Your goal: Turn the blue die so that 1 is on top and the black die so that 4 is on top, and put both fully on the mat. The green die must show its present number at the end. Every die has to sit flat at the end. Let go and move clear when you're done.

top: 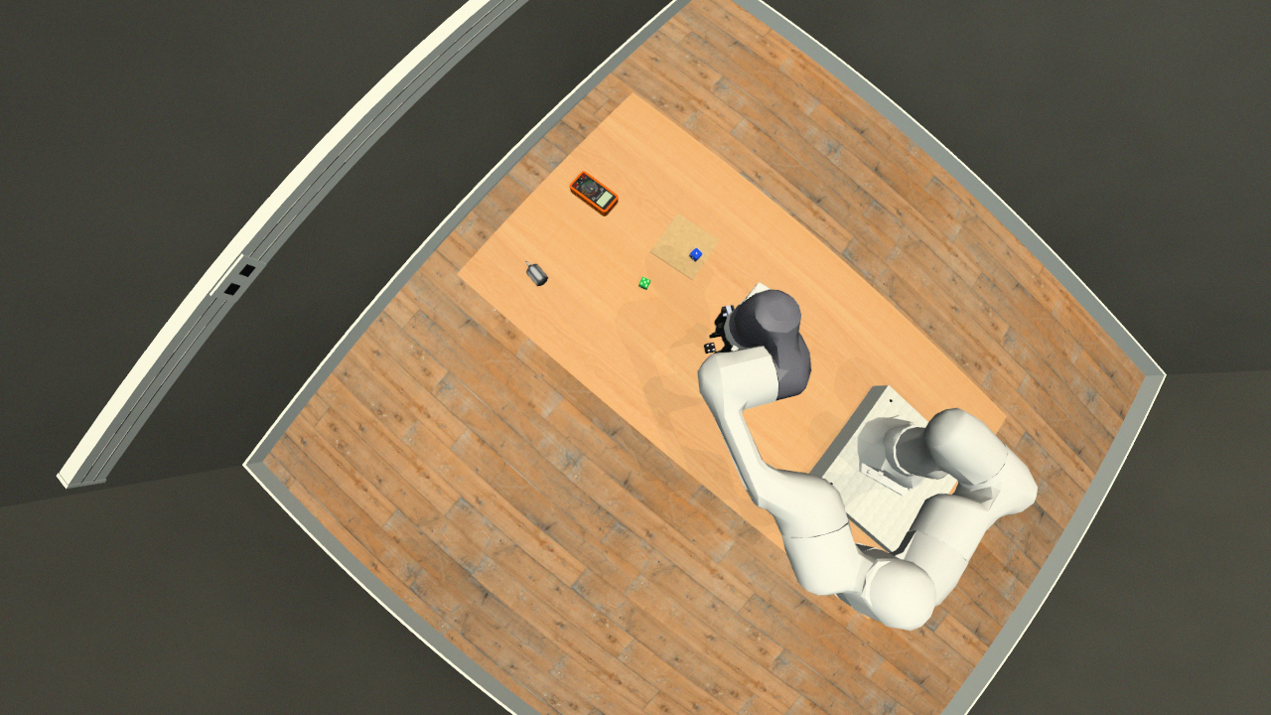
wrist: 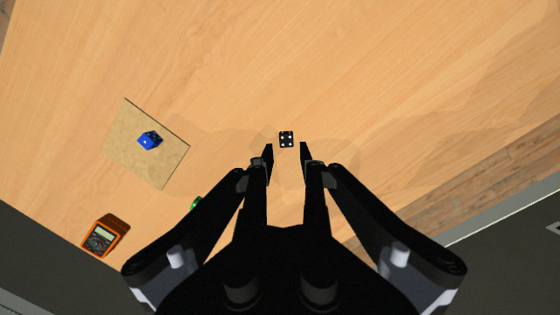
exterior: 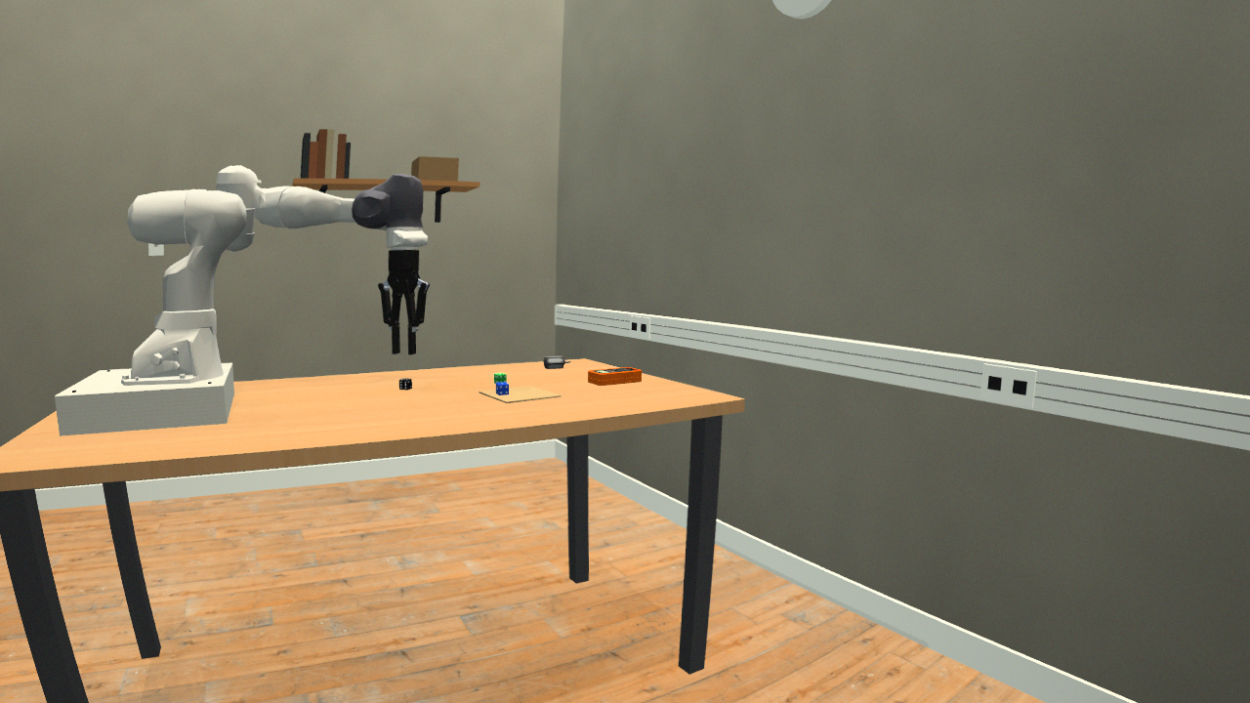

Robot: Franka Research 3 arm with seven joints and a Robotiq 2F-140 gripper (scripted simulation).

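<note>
Right now the black die is 110 mm below my hand. From my hand the other things lie so: tan mat (230 mm ahead, 180 mm to the right, 120 mm below); blue die (190 mm ahead, 170 mm to the right, 100 mm below); green die (240 mm ahead, 20 mm to the right, 110 mm below).
</note>
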